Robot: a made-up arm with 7 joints.
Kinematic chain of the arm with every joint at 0, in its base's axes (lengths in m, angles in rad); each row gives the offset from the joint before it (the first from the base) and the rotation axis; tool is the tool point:
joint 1: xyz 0 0.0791 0 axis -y
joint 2: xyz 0 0.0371 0 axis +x
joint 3: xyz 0 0 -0.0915 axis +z
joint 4: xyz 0 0 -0.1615 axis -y
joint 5: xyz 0 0 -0.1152 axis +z
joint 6: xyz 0 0 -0.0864 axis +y
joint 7: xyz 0 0 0 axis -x
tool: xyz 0 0 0
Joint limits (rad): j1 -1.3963..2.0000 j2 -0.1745..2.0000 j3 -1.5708..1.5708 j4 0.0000..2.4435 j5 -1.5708..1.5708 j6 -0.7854..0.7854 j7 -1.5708..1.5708
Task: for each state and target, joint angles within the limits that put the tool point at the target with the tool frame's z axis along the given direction. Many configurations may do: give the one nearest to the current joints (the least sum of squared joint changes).
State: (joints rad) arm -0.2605 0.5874 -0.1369 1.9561 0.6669 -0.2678 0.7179
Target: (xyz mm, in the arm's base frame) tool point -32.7 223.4 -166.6 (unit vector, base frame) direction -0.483 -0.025 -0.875
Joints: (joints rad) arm -0.8267 -0.0971 0.8739 2.2532 1.3401 -0.7854 0.9711
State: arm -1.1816 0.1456 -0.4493 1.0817 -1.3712 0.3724 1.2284
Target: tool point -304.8 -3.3 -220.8 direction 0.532 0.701 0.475
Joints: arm -1.3948 -0.1745 -0.3446 1.0440 -0.9349 -0.1611 0.5582
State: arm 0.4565 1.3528 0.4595 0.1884 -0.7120 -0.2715 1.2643
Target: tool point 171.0 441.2 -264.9 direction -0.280 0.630 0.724
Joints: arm 0.4735 0.7648 0.5028 0.1786 -0.6012 -0.2759 1.5483
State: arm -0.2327 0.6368 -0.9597 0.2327 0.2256 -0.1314 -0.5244
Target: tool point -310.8 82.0 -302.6 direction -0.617 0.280 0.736
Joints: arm -0.8512 0.1773 -1.3673 0.5915 -0.3343 -0.3693 -1.3140
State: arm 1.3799 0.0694 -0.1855 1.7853 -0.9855 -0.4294 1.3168
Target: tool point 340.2 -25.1 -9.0 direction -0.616 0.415 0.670
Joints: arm 1.0482 -0.1246 -0.5663 1.2607 -1.2307 -0.3693 1.3388
